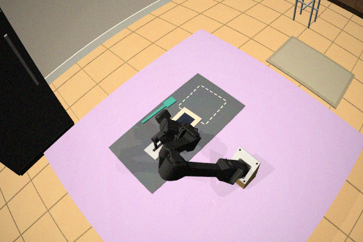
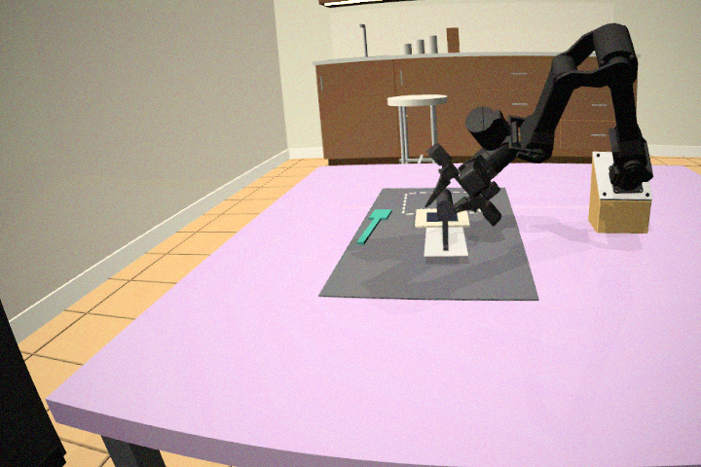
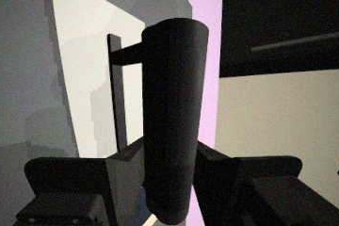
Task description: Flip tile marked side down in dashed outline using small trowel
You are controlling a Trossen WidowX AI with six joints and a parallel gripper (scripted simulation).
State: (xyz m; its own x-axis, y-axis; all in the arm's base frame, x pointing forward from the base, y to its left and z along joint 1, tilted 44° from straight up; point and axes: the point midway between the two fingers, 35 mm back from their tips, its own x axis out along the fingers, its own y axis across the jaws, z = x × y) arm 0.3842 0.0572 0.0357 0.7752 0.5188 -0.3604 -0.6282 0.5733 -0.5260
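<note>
Right now my gripper tip is 1 cm past the grey mat, 8 cm to the left of it and 7 cm above it. Round my gripper tip: teal trowel (13 cm ahead, 10 cm to the right, 5 cm below); then tile (2 cm behind, 12 cm to the right, 5 cm below).
</note>
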